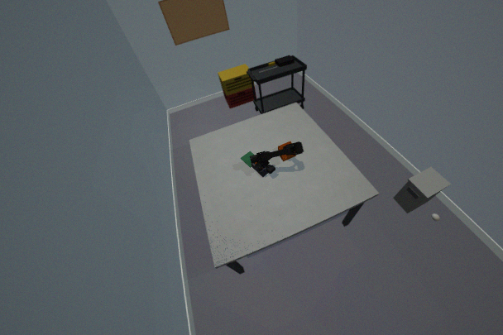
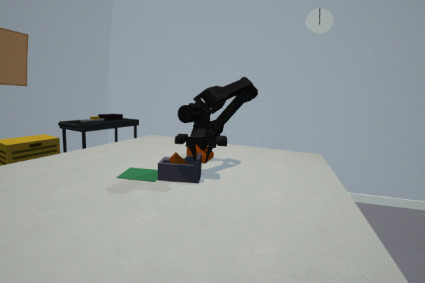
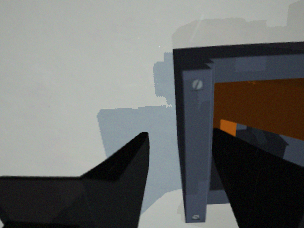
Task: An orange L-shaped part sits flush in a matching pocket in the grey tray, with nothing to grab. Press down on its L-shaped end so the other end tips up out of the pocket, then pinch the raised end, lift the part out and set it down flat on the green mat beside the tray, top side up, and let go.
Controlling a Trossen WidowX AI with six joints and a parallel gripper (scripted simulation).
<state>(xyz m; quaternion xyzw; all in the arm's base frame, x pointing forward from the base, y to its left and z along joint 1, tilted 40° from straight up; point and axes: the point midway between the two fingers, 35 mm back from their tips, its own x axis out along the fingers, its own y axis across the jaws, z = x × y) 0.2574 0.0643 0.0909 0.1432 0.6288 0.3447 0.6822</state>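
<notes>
Now: the orange L-shaped part 10 mm ahead of my gripper tip, 50 mm to the right of it and 20 mm below it. The rest, counted from my gripper tip: green mat (70 mm ahead, 220 mm to the right, 80 mm below).
</notes>
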